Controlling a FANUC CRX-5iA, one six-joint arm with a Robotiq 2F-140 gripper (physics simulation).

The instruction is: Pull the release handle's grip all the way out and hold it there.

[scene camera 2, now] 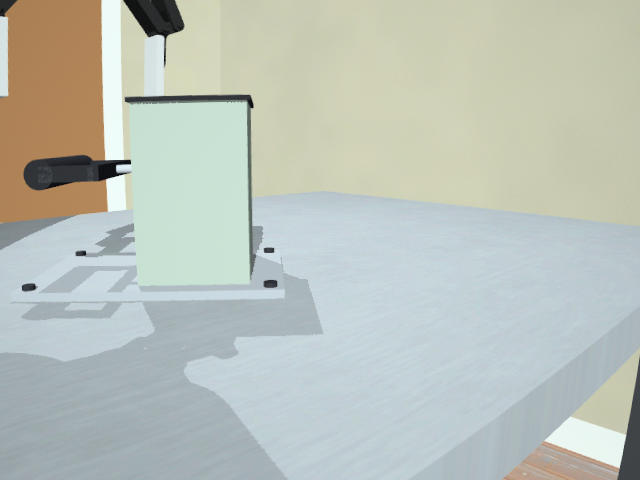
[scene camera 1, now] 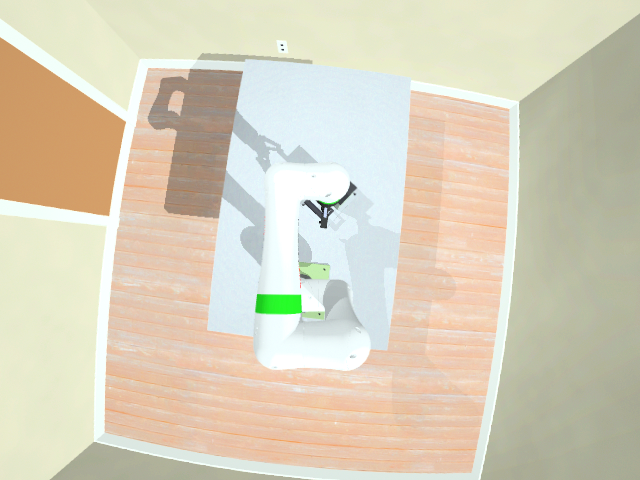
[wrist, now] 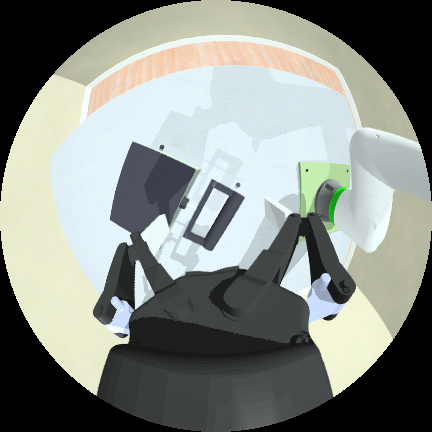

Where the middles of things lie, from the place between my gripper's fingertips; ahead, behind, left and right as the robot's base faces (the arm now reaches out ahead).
Now: hand 70 mm short of the base plate [wrist: 208, 171], 10 mm to the left of it and 170 mm above it.
